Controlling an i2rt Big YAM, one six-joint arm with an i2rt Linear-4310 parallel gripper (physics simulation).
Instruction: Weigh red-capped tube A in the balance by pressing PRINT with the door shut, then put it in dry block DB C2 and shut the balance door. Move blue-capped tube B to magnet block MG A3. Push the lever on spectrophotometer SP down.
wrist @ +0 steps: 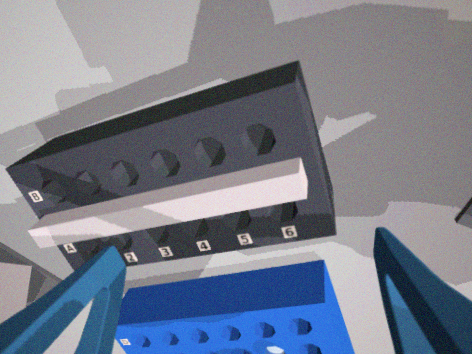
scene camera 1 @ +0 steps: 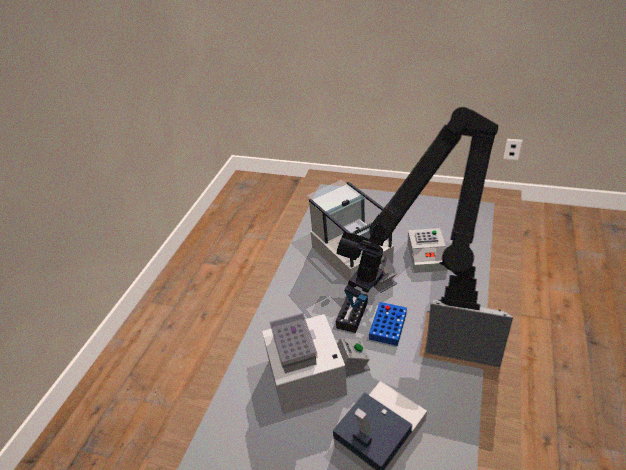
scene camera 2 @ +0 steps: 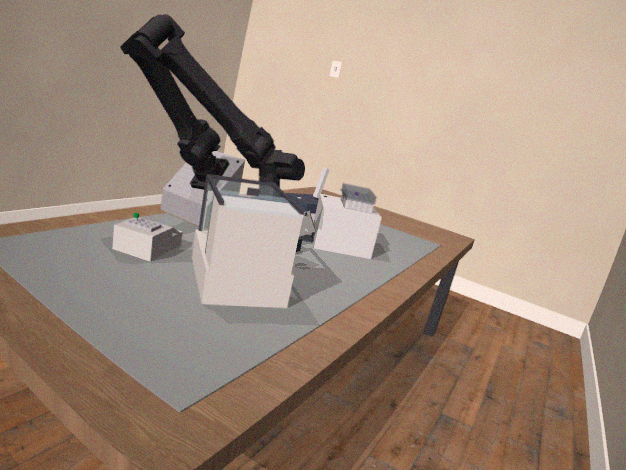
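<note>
My gripper (scene camera 1: pixel 358 303) (wrist: pixel 240 248) is open and empty above the dark magnet block (scene camera 1: pixel 345 322) (wrist: pixel 200 122), which has wells labelled A, B and 1 to 6 and a white bar. Beside it, the blue rack (scene camera 1: pixel 379 337) (wrist: pixel 225 292) holds red-capped tube A (scene camera 1: pixel 387 307) and blue-capped tube B (scene camera 1: pixel 398 314). The glass-walled balance (scene camera 1: pixel 320 222) (scene camera 2: pixel 247 258) stands behind the wrist; its door position is unclear. A white machine (scene camera 1: pixel 308 389) (scene camera 2: pixel 346 232) carries a grey well block (scene camera 1: pixel 298 360) with a purple spot. The navy-topped spectrophotometer (scene camera 1: pixel 394 430) has its lever (scene camera 1: pixel 361 422) (scene camera 2: pixel 321 183) raised.
A keypad box (scene camera 1: pixel 427 250) (scene camera 2: pixel 132 241) with a green button and red display stands near the arm base. A small grey box (scene camera 1: pixel 354 354) with a green button sits beside the white machine. A large grey case (scene camera 1: pixel 467 333) stands by the arm base.
</note>
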